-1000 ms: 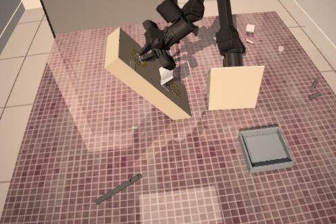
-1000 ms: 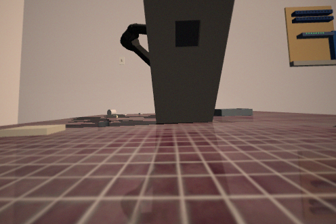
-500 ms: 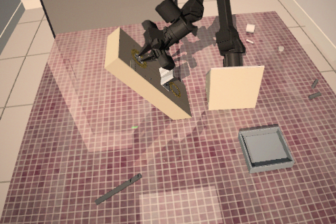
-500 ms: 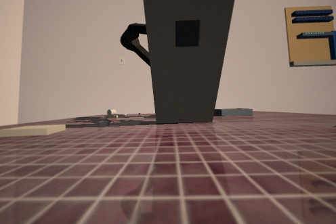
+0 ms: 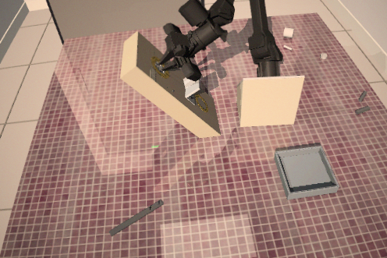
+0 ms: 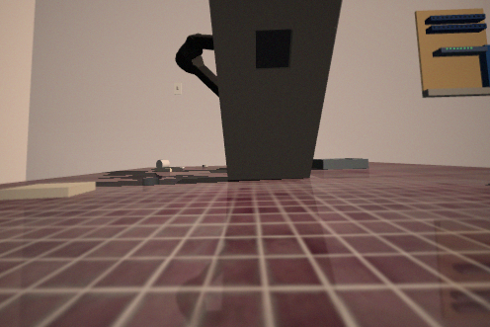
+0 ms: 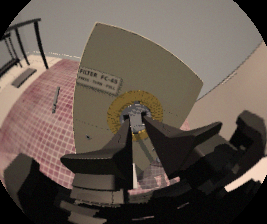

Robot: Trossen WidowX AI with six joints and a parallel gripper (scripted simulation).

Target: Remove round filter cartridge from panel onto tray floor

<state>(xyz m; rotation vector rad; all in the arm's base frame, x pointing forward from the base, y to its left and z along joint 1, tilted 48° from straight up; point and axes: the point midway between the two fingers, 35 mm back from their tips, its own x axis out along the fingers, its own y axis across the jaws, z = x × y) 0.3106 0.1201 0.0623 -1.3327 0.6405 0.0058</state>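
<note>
Right now my gripper tip is 1 cm short of the round filter cartridge and 1 cm above it. From my gripper tip the other things lie so: beige service panel 3 cm behind, 8 cm below; then grey tray 43 cm behind, 24 cm to the left, 24 cm below.
</note>
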